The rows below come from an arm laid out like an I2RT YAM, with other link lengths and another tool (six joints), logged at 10 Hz.
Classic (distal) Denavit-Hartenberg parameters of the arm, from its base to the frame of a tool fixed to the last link. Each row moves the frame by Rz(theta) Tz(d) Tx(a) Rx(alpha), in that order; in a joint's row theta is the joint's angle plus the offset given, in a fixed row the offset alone. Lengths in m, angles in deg.
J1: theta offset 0, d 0.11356, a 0.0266, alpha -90
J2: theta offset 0, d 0, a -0.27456, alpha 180
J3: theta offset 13.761, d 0, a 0.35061, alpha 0
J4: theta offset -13.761, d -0.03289, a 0.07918, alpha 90
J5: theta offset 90, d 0.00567, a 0, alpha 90
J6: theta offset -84.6, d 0.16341, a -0.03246, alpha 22
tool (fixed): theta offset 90, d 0.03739, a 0, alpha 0
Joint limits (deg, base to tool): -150..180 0..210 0..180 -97..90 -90..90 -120..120
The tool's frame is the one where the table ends.
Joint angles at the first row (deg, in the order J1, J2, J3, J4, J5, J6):
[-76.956, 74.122, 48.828, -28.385, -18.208, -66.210]
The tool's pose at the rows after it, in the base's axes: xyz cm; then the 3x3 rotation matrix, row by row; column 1 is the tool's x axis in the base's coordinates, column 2 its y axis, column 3 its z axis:
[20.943, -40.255, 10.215], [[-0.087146, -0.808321, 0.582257], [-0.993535, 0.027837, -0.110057], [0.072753, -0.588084, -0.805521]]
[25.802, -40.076, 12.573], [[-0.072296, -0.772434, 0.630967], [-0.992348, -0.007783, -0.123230], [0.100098, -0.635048, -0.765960]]
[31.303, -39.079, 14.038], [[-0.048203, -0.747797, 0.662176], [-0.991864, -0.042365, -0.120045], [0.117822, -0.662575, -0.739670]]
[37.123, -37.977, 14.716], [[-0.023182, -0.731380, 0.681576], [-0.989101, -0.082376, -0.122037], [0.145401, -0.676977, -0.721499]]
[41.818, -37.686, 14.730], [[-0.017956, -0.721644, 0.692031], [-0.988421, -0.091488, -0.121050], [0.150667, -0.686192, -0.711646]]
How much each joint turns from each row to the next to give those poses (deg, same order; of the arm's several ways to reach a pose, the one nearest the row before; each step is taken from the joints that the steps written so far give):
[3.675, 0.064, 4.332, -0.764, -2.240, 5.958]
[6.024, 0.997, 2.739, 3.057, 1.381, 5.659]
[7.325, 2.527, 3.079, 2.975, 3.177, 5.170]
[7.544, 4.386, 3.640, 3.767, 4.439, 4.049]
[5.003, 5.992, 5.086, 2.185, 3.371, 3.178]

